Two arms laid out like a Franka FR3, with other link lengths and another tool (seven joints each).
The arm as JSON. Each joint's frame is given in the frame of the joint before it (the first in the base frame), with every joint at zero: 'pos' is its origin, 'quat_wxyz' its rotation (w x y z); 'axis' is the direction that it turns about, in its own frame. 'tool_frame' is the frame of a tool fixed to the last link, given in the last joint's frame.
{
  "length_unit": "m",
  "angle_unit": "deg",
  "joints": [
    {
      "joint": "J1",
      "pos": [
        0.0,
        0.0,
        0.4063
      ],
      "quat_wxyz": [
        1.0,
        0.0,
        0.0,
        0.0
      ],
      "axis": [
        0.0,
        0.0,
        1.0
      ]
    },
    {
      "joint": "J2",
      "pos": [
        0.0,
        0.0,
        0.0
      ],
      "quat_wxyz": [
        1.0,
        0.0,
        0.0,
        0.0
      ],
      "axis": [
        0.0,
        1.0,
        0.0
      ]
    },
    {
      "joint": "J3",
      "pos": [
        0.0,
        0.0,
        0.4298
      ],
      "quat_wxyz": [
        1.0,
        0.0,
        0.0,
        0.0
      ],
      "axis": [
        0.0,
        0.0,
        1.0
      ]
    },
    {
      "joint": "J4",
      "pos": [
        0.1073,
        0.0,
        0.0
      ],
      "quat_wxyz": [
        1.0,
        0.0,
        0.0,
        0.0
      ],
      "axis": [
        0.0,
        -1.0,
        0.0
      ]
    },
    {
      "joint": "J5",
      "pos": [
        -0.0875,
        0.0,
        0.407
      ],
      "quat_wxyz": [
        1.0,
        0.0,
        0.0,
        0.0
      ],
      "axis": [
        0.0,
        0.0,
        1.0
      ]
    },
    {
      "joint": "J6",
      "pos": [
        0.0,
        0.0,
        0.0
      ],
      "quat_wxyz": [
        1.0,
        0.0,
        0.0,
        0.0
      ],
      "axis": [
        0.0,
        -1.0,
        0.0
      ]
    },
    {
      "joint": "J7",
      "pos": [
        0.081,
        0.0,
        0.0
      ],
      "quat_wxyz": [
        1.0,
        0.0,
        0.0,
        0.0
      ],
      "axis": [
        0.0,
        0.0,
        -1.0
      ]
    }
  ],
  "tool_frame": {
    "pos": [
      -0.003,
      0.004,
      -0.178
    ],
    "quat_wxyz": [
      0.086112,
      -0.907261,
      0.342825,
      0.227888
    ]
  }
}
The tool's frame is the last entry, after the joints.
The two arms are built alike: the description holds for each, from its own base.
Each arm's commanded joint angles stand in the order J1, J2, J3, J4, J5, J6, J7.
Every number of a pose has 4 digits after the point. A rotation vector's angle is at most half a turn.
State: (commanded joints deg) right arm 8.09 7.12 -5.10 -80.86 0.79 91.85 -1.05; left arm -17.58 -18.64 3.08 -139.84 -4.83 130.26 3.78
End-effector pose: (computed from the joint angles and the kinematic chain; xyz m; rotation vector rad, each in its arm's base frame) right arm 0.6516 0.0446 0.7492 -2.7513 0.9109 0.5958; left arm 0.4479 -0.1178 0.5482 -2.5794 1.3793 0.3822
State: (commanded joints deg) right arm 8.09 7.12 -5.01 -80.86 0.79 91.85 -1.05; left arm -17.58 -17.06 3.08 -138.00 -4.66 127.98 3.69
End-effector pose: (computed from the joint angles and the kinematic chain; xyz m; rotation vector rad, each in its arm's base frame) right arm 0.6515 0.0456 0.7492 -2.7520 0.9087 0.5962; left arm 0.4546 -0.1198 0.5472 -2.5734 1.3879 0.4331
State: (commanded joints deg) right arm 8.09 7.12 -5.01 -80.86 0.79 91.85 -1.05; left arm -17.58 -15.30 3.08 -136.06 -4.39 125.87 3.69
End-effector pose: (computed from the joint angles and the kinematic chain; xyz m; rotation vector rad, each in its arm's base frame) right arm 0.6515 0.0456 0.7492 -2.7520 0.9087 0.5962; left arm 0.4626 -0.1220 0.5457 -2.5635 1.3970 0.4818
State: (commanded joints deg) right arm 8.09 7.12 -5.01 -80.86 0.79 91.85 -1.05; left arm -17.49 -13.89 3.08 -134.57 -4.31 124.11 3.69
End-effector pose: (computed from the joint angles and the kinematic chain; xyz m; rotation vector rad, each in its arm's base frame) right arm 0.6515 0.0456 0.7492 -2.7520 0.9087 0.5962; left arm 0.4686 -0.1231 0.5437 -2.5587 1.4024 0.5241
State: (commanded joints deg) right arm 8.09 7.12 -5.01 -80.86 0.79 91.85 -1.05; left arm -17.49 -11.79 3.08 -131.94 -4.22 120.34 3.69
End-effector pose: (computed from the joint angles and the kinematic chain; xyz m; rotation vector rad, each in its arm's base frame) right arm 0.6515 0.0456 0.7492 -2.7520 0.9087 0.5962; left arm 0.4757 -0.1256 0.5424 -2.5468 1.4168 0.6052
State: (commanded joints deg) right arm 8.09 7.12 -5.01 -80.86 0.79 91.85 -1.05; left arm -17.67 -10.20 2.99 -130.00 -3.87 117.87 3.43
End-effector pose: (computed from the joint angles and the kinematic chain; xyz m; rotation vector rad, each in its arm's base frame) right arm 0.6515 0.0456 0.7492 -2.7520 0.9087 0.5962; left arm 0.4813 -0.1294 0.5413 -2.5318 1.4250 0.6592
